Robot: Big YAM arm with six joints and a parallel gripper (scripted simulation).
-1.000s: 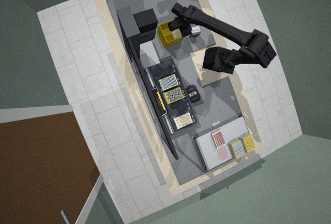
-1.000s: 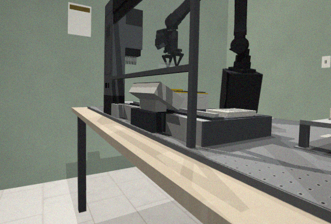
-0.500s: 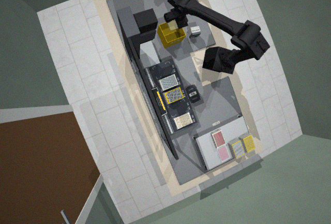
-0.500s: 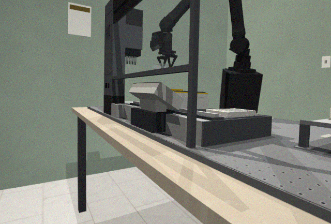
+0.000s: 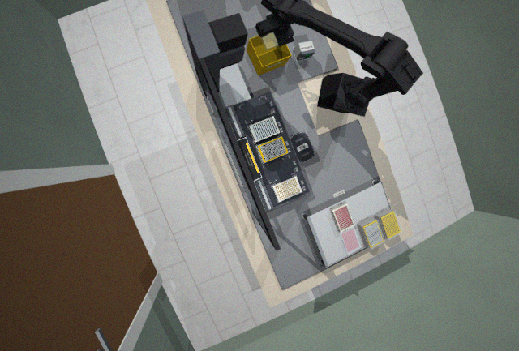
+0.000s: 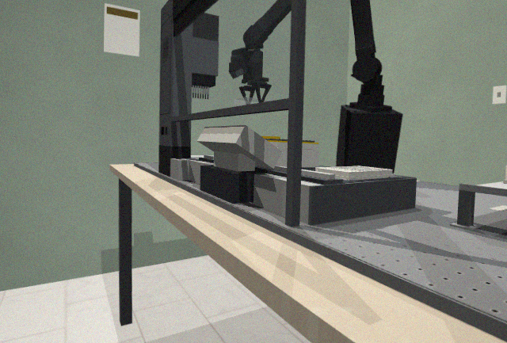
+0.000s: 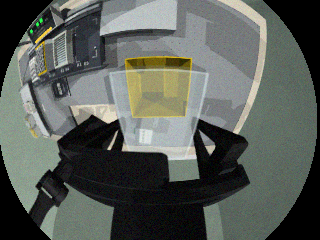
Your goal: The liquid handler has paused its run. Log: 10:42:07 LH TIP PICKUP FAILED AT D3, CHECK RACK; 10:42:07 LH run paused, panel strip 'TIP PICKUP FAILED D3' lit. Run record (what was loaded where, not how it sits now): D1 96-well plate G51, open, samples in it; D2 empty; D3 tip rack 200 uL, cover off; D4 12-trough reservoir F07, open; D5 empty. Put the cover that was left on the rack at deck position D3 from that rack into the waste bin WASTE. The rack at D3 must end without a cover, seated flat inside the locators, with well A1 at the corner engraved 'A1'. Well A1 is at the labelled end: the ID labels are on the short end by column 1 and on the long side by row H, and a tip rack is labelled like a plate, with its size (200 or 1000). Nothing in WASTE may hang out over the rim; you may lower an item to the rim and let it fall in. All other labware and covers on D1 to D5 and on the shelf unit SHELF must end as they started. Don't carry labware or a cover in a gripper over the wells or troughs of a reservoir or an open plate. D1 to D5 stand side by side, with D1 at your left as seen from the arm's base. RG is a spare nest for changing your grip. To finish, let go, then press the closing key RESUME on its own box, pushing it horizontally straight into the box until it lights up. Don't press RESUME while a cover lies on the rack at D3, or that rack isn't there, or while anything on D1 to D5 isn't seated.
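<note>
My gripper is now right at the clear cover. Round my hand: resume box (20 cm below, 19 cm behind, 3 cm to the left); then yellow-framed tip rack (46 cm to the left, 16 cm below, 8 cm ahead); then yellow waste bin (22 cm below).
</note>
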